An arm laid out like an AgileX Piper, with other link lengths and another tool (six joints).
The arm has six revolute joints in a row. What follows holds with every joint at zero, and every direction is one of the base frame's. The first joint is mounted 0.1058 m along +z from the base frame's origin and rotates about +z. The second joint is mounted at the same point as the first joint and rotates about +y. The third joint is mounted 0.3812 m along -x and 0.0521 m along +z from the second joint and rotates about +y. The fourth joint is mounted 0.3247 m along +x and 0.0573 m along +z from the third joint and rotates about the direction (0.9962, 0, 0.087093). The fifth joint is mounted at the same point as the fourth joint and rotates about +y. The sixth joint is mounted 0.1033 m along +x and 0.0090 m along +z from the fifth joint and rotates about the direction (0.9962, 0, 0.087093). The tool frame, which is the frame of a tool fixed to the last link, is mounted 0.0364 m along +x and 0.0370 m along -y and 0.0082 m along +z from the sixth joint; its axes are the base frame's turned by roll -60.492, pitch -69.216 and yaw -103.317 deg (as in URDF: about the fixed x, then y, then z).
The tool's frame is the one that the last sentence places.
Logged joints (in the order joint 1, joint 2, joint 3, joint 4, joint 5, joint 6), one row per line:
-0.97 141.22 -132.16 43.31 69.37 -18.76
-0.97 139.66 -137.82 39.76 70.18 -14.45
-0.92 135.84 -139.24 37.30 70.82 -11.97
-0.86 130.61 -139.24 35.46 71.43 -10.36
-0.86 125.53 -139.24 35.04 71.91 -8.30
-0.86 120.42 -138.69 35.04 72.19 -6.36
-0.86 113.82 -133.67 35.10 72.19 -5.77
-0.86 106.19 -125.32 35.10 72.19 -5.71
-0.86 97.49 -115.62 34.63 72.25 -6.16
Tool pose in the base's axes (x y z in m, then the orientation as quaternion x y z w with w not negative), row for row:
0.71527 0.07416 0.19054 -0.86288 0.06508 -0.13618 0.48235
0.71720 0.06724 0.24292 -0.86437 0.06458 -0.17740 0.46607
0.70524 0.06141 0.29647 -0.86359 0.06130 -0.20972 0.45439
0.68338 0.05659 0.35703 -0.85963 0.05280 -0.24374 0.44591
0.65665 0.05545 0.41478 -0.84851 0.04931 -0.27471 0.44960
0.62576 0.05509 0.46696 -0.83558 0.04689 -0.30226 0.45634
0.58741 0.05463 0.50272 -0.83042 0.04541 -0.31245 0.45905
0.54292 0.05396 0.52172 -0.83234 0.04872 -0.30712 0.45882
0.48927 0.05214 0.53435 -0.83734 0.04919 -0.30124 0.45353
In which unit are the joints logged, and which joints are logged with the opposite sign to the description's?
The joints are logged in degrees. Opposite sign: joint 1.
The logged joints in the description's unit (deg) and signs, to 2 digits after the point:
0.97 141.22 -132.16 43.31 69.37 -18.76
0.97 139.66 -137.82 39.76 70.18 -14.45
0.92 135.84 -139.24 37.30 70.82 -11.97
0.86 130.61 -139.24 35.46 71.43 -10.36
0.86 125.53 -139.24 35.04 71.91 -8.30
0.86 120.42 -138.69 35.04 72.19 -6.36
0.86 113.82 -133.67 35.10 72.19 -5.77
0.86 106.19 -125.32 35.10 72.19 -5.71
0.86 97.49 -115.62 34.63 72.25 -6.16

